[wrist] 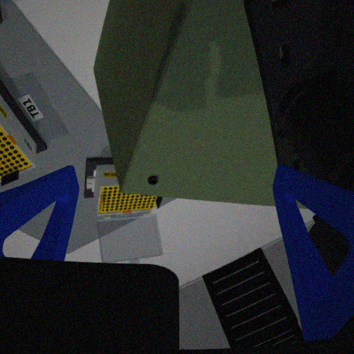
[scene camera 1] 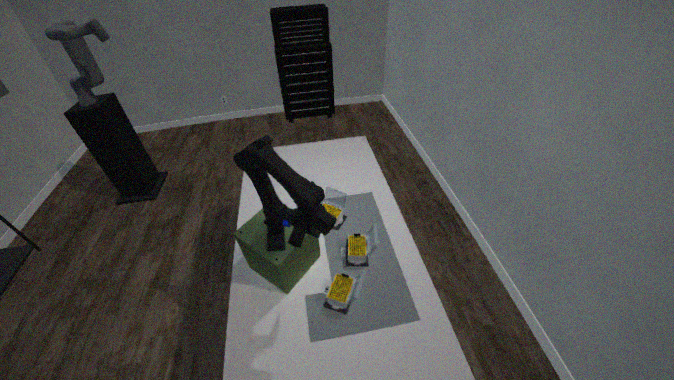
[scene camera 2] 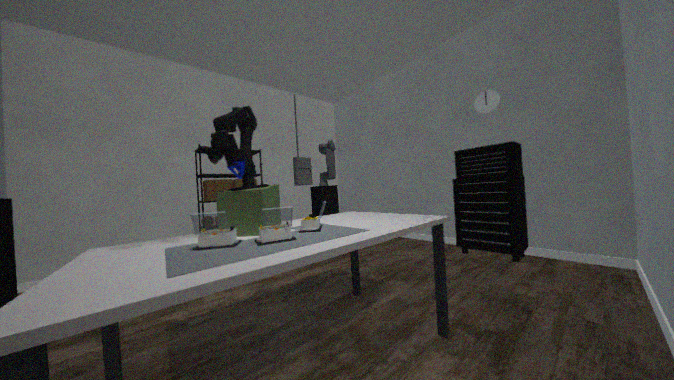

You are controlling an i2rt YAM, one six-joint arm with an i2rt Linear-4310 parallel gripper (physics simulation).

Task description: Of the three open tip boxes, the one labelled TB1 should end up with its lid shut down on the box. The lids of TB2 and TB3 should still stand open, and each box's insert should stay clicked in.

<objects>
same spot on grey mat: point(scene camera 2: 180, 260) = point(scene camera 1: 378, 319)
</objects>
